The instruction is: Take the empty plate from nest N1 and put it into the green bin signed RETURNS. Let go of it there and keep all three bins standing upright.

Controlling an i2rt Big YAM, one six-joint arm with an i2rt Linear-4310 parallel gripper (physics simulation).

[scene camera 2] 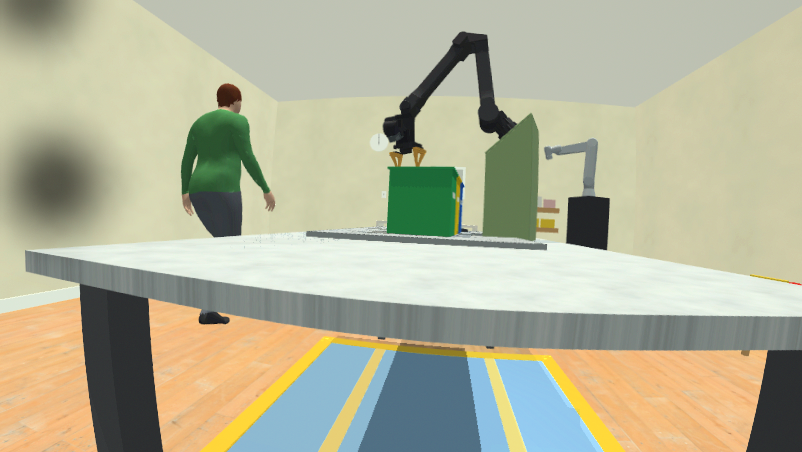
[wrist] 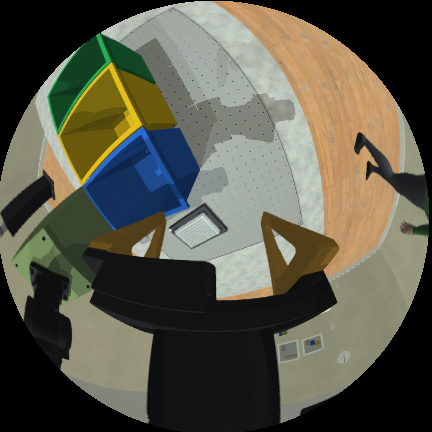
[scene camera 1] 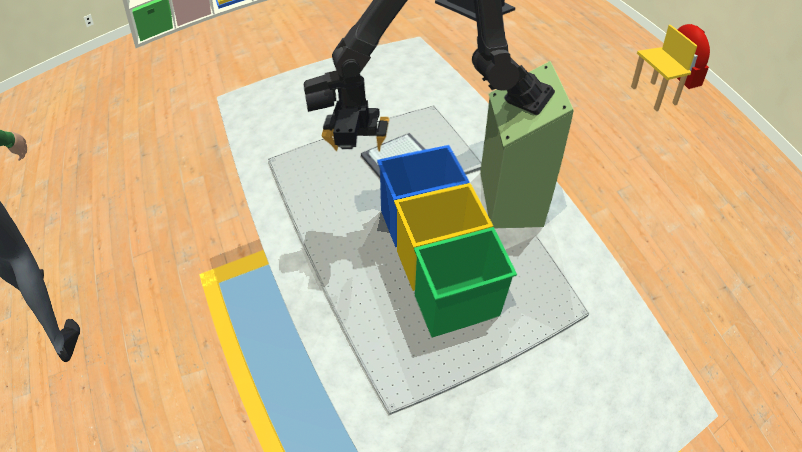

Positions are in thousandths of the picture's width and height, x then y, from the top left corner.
In view: my gripper (scene camera 1: 447,331), a green bin (scene camera 1: 575,623) and a blue bin (scene camera 1: 502,390).
The green bin also shows in scene camera 2 (scene camera 2: 527,444). The blue bin also shows in the wrist view (wrist: 353,395). My gripper is seen too in the wrist view (wrist: 494,501).
